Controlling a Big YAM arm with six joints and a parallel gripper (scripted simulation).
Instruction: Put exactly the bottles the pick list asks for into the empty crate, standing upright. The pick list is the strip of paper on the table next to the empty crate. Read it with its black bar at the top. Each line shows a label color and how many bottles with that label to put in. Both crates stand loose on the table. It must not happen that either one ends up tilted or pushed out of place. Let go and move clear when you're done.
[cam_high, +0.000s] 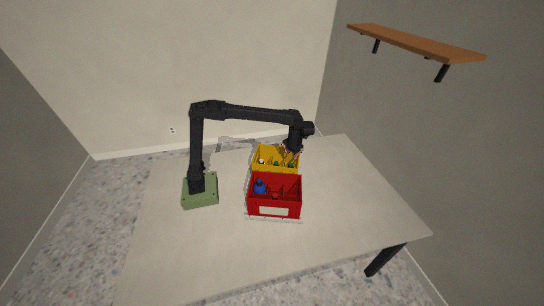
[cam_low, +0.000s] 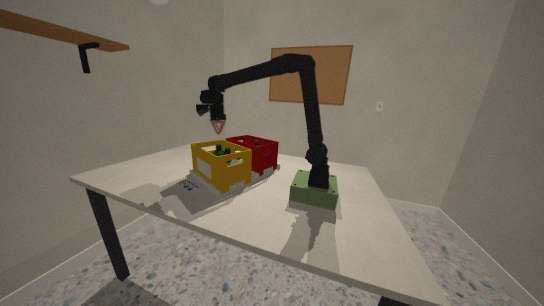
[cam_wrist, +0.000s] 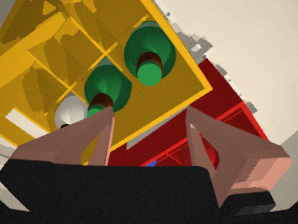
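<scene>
My gripper is now 210 mm past the blue-label bottle, 70 mm to the left of it and 150 mm above it. Also, from my hand: white-labelled bottle 160 mm behind, 80 mm to the left, 150 mm below; then green-labelled bottle 80 mm behind, 40 mm to the left, 150 mm below; then yellow crate 60 mm behind, 80 mm to the left, 150 mm below.
</scene>
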